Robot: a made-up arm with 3 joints. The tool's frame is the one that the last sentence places.
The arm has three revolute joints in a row. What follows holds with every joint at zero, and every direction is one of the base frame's. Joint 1 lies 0.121 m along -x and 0.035 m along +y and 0.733 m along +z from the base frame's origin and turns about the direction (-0.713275, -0.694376, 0.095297), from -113.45 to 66.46 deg. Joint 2 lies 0.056 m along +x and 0.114 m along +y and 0.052 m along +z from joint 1 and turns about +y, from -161 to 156.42 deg. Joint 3 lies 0.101 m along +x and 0.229 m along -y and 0.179 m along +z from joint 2 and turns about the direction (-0.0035, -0.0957, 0.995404), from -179.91 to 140.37 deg. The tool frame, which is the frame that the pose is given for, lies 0.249 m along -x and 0.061 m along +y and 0.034 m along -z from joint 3; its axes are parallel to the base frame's.
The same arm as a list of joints. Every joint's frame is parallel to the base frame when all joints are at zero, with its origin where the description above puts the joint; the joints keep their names.
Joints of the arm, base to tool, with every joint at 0 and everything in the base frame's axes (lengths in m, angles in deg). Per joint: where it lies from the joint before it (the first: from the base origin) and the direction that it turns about. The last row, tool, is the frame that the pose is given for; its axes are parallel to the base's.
joint 1: axis -0.713275 -0.694376 0.095297 xyz -0.121 0.035 0.733
joint 2: axis +y xyz 0.056 0.114 0.052
joint 3: axis -0.0035 -0.0957 0.995404 xyz 0.101 -0.229 0.179
tool: xyz -0.249 0.061 -0.034
Joint limits (deg, base to tool): -113.45..66.46 -161..156.42 -179.91..140.37

